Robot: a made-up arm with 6 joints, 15 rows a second.
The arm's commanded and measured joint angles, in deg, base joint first. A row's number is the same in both.
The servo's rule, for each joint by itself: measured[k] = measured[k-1] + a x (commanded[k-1-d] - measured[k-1]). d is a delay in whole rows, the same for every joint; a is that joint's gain. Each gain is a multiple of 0.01, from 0.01 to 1. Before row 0 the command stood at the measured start. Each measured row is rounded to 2 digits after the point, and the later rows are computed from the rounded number. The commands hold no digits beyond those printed.
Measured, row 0: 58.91, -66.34, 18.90, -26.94, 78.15, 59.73
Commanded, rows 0 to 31: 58.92, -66.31, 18.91, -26.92, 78.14, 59.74; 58.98, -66.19, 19.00, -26.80, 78.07, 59.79; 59.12, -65.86, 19.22, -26.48, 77.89, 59.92; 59.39, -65.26, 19.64, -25.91, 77.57, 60.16; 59.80, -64.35, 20.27, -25.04, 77.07, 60.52; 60.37, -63.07, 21.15, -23.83, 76.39, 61.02; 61.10, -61.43, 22.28, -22.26, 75.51, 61.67; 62.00, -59.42, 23.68, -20.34, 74.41, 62.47; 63.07, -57.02, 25.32, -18.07, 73.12, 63.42; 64.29, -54.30, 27.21, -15.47, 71.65, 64.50; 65.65, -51.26, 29.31, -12.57, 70.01, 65.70; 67.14, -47.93, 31.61, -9.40, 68.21, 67.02; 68.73, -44.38, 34.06, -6.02, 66.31, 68.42; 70.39, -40.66, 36.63, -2.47, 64.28, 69.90; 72.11, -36.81, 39.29, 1.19, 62.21, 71.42; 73.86, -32.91, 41.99, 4.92, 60.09, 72.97; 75.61, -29.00, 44.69, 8.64, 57.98, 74.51; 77.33, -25.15, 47.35, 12.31, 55.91, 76.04; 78.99, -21.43, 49.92, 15.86, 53.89, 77.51; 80.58, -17.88, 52.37, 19.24, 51.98, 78.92; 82.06, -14.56, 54.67, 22.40, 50.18, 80.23; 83.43, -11.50, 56.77, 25.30, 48.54, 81.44; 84.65, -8.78, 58.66, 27.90, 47.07, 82.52; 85.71, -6.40, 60.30, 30.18, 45.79, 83.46; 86.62, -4.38, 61.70, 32.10, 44.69, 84.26; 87.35, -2.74, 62.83, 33.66, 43.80, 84.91; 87.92, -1.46, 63.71, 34.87, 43.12, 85.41; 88.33, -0.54, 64.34, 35.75, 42.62, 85.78; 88.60, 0.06, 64.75, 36.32, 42.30, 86.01; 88.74, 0.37, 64.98, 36.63, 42.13, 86.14; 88.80, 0.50, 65.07, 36.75, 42.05, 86.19; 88.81, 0.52, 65.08, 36.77, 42.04, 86.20
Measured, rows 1 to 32: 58.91, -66.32, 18.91, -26.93, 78.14, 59.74; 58.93, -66.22, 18.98, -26.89, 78.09, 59.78; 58.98, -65.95, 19.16, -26.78, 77.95, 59.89; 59.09, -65.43, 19.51, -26.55, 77.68, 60.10; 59.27, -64.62, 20.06, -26.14, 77.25, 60.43; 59.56, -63.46, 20.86, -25.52, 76.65, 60.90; 59.96, -61.94, 21.90, -24.64, 75.85, 61.51; 60.49, -60.05, 23.20, -23.48, 74.84, 62.27; 61.16, -57.78, 24.75, -22.02, 73.64, 63.18; 61.97, -55.17, 26.55, -20.25, 72.25, 64.22; 62.93, -52.24, 28.56, -18.18, 70.68, 65.39; 64.02, -49.01, 30.79, -15.81, 68.95, 66.68; 65.24, -45.54, 33.18, -13.17, 67.10, 68.05; 66.58, -41.88, 35.70, -10.28, 65.13, 69.51; 68.02, -38.08, 38.32, -7.18, 63.09, 71.02; 69.54, -34.20, 41.00, -3.91, 60.99, 72.56; 71.12, -30.30, 43.69, -0.52, 58.88, 74.10; 72.73, -26.44, 46.36, 2.94, 56.80, 75.63; 74.36, -22.68, 48.96, 6.43, 54.76, 77.12; 75.98, -19.08, 51.45, 9.89, 52.81, 78.54; 77.56, -15.69, 53.80, 13.27, 50.97, 79.88; 79.09, -12.55, 55.97, 16.52, 49.27, 81.11; 80.54, -9.72, 57.93, 19.59, 47.73, 82.22; 81.88, -7.23, 59.66, 22.45, 46.37, 83.20; 83.11, -5.09, 61.15, 25.06, 45.19, 84.04; 84.21, -3.33, 62.38, 27.38, 44.22, 84.73; 85.17, -1.93, 63.35, 29.40, 43.45, 85.27; 85.99, -0.89, 64.07, 31.11, 42.87, 85.67; 86.67, -0.18, 64.57, 32.52, 42.47, 85.94; 87.21, 0.23, 64.87, 33.63, 42.23, 86.10; 87.62, 0.43, 65.02, 34.47, 42.10, 86.17; 87.93, 0.50, 65.06, 35.09, 42.06, 86.19
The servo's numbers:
d 0
a 0.26 0.75 0.73 0.27 0.70 0.79

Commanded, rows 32 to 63: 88.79, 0.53, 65.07, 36.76, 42.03, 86.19; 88.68, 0.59, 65.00, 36.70, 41.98, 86.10; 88.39, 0.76, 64.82, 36.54, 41.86, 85.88; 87.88, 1.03, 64.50, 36.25, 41.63, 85.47; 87.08, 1.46, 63.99, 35.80, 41.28, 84.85; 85.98, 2.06, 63.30, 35.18, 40.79, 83.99; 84.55, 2.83, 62.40, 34.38, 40.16, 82.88; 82.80, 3.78, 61.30, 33.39, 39.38, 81.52; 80.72, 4.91, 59.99, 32.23, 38.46, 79.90; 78.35, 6.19, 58.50, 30.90, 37.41, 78.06; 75.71, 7.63, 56.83, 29.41, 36.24, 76.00; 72.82, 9.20, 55.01, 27.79, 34.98, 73.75; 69.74, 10.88, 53.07, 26.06, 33.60, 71.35; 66.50, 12.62, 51.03, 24.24, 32.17, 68.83; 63.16, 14.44, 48.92, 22.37, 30.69, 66.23; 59.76, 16.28, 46.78, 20.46, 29.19, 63.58; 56.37, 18.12, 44.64, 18.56, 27.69, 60.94; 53.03, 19.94, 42.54, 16.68, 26.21, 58.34; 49.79, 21.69, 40.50, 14.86, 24.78, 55.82; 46.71, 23.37, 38.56, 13.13, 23.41, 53.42; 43.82, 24.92, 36.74, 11.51, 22.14, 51.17; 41.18, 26.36, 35.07, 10.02, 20.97, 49.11; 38.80, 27.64, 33.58, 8.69, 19.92, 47.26; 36.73, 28.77, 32.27, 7.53, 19.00, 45.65; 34.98, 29.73, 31.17, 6.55, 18.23, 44.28; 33.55, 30.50, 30.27, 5.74, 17.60, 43.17; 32.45, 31.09, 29.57, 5.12, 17.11, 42.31; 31.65, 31.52, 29.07, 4.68, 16.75, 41.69; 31.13, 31.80, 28.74, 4.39, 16.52, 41.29; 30.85, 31.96, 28.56, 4.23, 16.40, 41.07; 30.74, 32.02, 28.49, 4.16, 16.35, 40.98; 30.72, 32.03, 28.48, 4.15, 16.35, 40.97
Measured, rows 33 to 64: 88.15, 0.52, 65.07, 35.54, 42.04, 86.19; 88.29, 0.57, 65.02, 35.85, 42.00, 86.12; 88.32, 0.71, 64.87, 36.04, 41.90, 85.93; 88.21, 0.95, 64.60, 36.10, 41.71, 85.57; 87.92, 1.33, 64.15, 36.02, 41.41, 85.00; 87.42, 1.88, 63.53, 35.79, 40.98, 84.20; 86.67, 2.59, 62.71, 35.41, 40.41, 83.16; 85.66, 3.48, 61.68, 34.86, 39.69, 81.86; 84.38, 4.55, 60.45, 34.15, 38.83, 80.31; 82.81, 5.78, 59.03, 33.27, 37.84, 78.53; 80.96, 7.17, 57.42, 32.23, 36.72, 76.53; 78.84, 8.69, 55.66, 31.03, 35.50, 74.33; 76.47, 10.33, 53.77, 29.69, 34.17, 71.98; 73.88, 12.05, 51.77, 28.22, 32.77, 69.49; 71.09, 13.84, 49.69, 26.64, 31.31, 66.91; 68.14, 15.67, 47.57, 24.97, 29.83, 64.28; 65.08, 17.51, 45.43, 23.24, 28.33, 61.64; 61.95, 19.33, 43.32, 21.47, 26.85, 59.03; 58.79, 21.10, 41.26, 19.69, 25.40, 56.49; 55.65, 22.80, 39.29, 17.92, 24.01, 54.06; 52.57, 24.39, 37.43, 16.19, 22.70, 51.78; 49.61, 25.87, 35.71, 14.52, 21.49, 49.67; 46.80, 27.20, 34.16, 12.95, 20.39, 47.77; 44.18, 28.38, 32.78, 11.49, 19.42, 46.10; 41.79, 29.39, 31.60, 10.16, 18.59, 44.66; 39.65, 30.22, 30.63, 8.97, 17.90, 43.48; 37.78, 30.87, 29.86, 7.93, 17.35, 42.56; 36.19, 31.36, 29.28, 7.05, 16.93, 41.87; 34.87, 31.69, 28.89, 6.33, 16.64, 41.41; 33.82, 31.89, 28.65, 5.76, 16.47, 41.14; 33.02, 31.99, 28.53, 5.33, 16.39, 41.01; 32.42, 32.02, 28.49, 5.01, 16.36, 40.98
